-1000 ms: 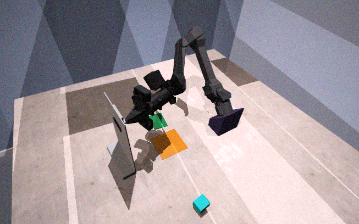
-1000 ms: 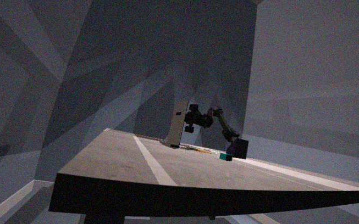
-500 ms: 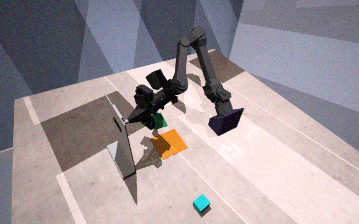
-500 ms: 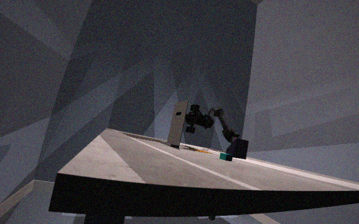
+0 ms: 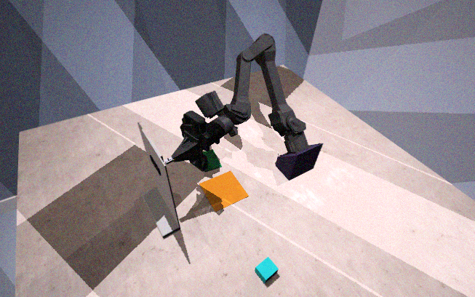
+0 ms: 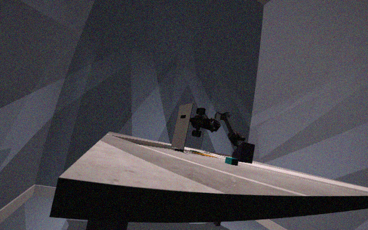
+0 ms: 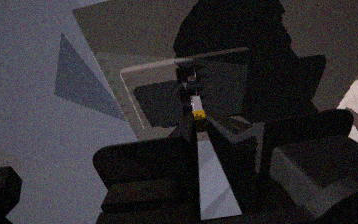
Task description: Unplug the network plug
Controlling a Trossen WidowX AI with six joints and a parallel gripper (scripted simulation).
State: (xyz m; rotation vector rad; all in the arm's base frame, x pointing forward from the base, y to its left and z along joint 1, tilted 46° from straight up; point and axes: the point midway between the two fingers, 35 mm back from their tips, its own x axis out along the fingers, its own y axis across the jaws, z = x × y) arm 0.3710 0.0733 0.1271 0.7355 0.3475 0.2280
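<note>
Right now the orange square is 19 cm below my gripper tip, 14 cm behind it and 2 cm to the left of it. Also, from my gripper tip: network plug: 1 cm ahead; then grey panel: 7 cm below, 5 cm ahead, 1 cm to the left.
</note>
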